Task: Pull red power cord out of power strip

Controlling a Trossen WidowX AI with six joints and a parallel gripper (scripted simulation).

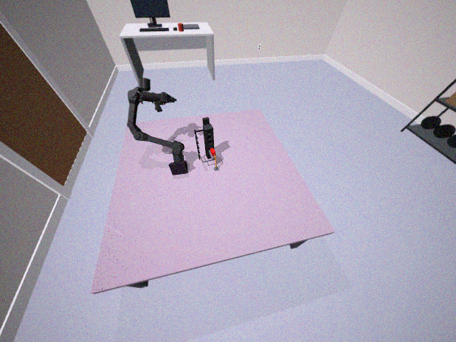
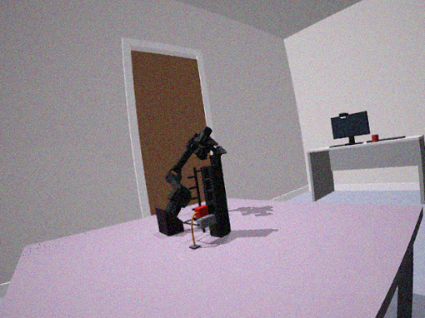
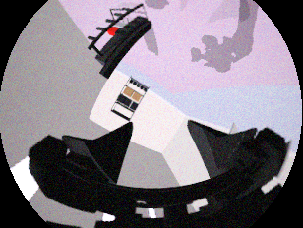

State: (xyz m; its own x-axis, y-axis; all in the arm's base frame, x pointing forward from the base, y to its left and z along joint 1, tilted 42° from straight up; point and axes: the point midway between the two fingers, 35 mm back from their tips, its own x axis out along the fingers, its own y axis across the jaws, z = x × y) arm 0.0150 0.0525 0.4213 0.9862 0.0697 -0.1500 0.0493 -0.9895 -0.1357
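Right now the red plug is 15 cm ahead of my gripper tip, 31 cm to the right of it and 22 cm below it.
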